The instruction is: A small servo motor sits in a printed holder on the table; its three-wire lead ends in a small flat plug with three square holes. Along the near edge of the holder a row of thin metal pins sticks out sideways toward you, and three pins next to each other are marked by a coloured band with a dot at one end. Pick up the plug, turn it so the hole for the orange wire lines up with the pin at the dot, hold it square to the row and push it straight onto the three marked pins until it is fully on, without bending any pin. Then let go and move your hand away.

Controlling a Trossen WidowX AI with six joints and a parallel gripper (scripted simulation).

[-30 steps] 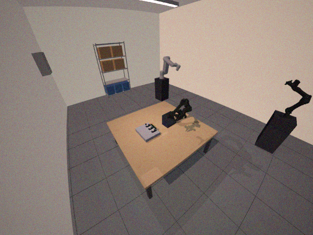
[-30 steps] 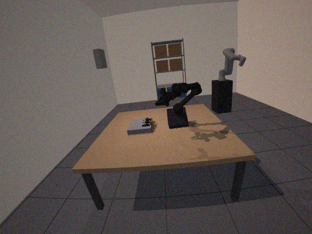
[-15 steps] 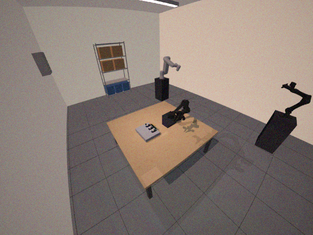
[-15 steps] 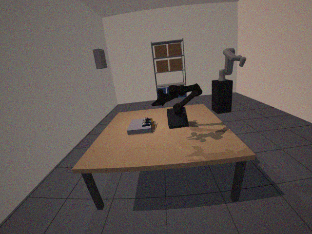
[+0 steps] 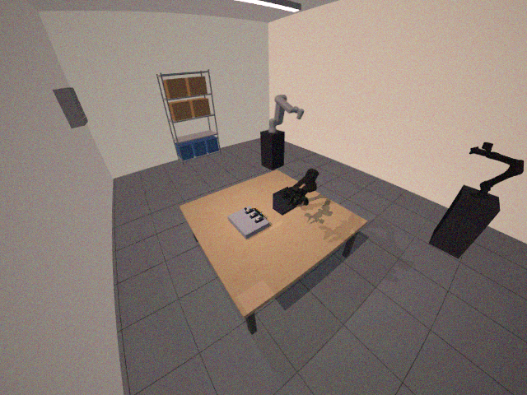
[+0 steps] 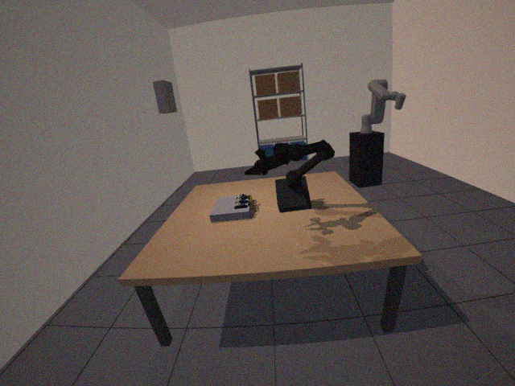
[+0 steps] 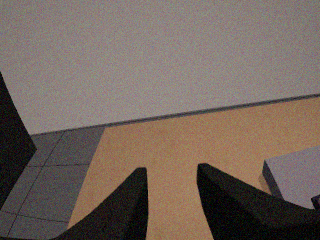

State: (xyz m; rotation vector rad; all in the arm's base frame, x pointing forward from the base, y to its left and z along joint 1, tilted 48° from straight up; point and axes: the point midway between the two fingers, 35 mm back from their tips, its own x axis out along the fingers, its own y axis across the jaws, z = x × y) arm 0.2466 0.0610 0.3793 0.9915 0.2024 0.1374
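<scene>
Now: gripper tip 10 mm short of the blue band, 310 mm to the left of it and 260 mm above it. Round my gripper tip: grey printed holder (170 mm ahead, 350 mm to the right, 310 mm below).
</scene>
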